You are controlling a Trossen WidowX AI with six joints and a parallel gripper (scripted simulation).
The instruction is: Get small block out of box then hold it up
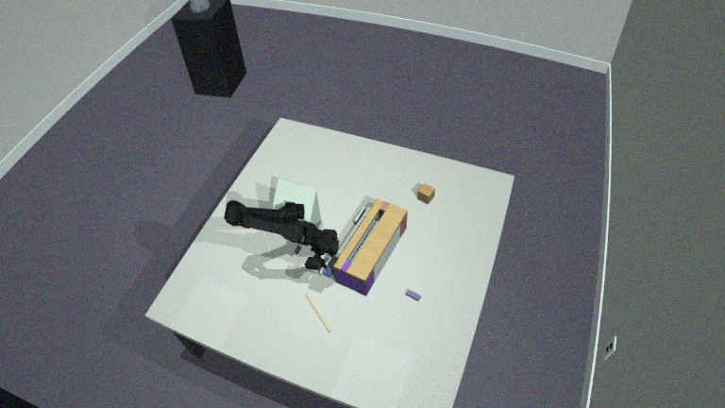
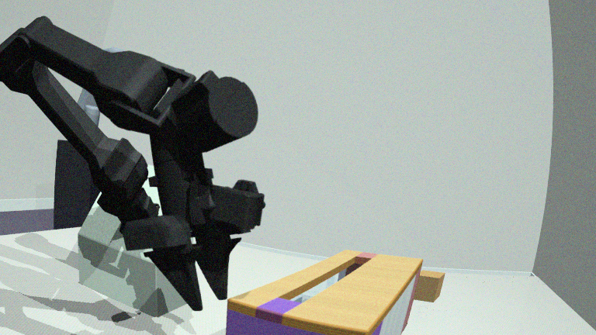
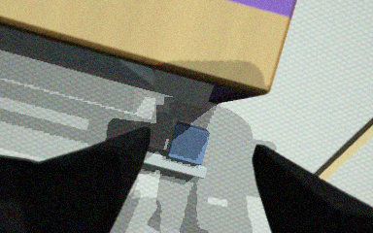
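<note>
Right now the blue block is 1 cm behind my gripper tip, 1 cm to the left of it and 9 cm below it. Also, from my gripper tip: box 11 cm ahead, 15 cm to the left, 4 cm below; then purple piece 35 cm ahead, 3 cm to the right, 10 cm below; then thin wooden stick 1 cm behind, 18 cm to the right, 10 cm below.
</note>
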